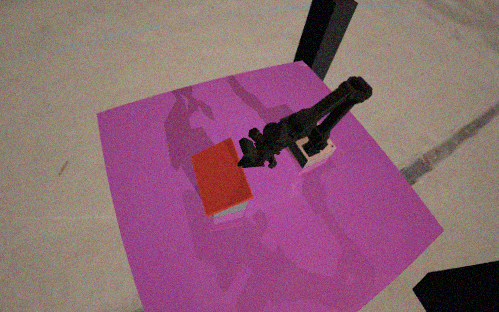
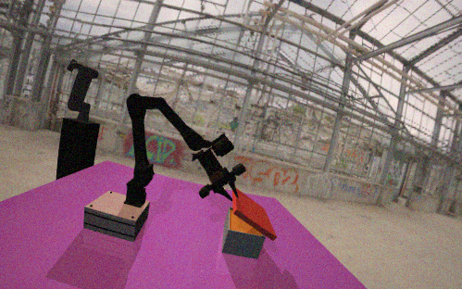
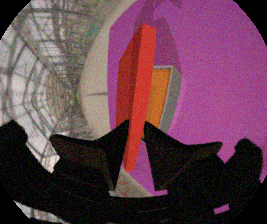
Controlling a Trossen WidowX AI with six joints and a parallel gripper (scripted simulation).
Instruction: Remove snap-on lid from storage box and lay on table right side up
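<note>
Now: the lid 70 mm ahead of my gripper tip, 10 mm to the right of it and 30 mm below it. Round my gripper tip: storage box (60 mm ahead, 130 mm below).
</note>
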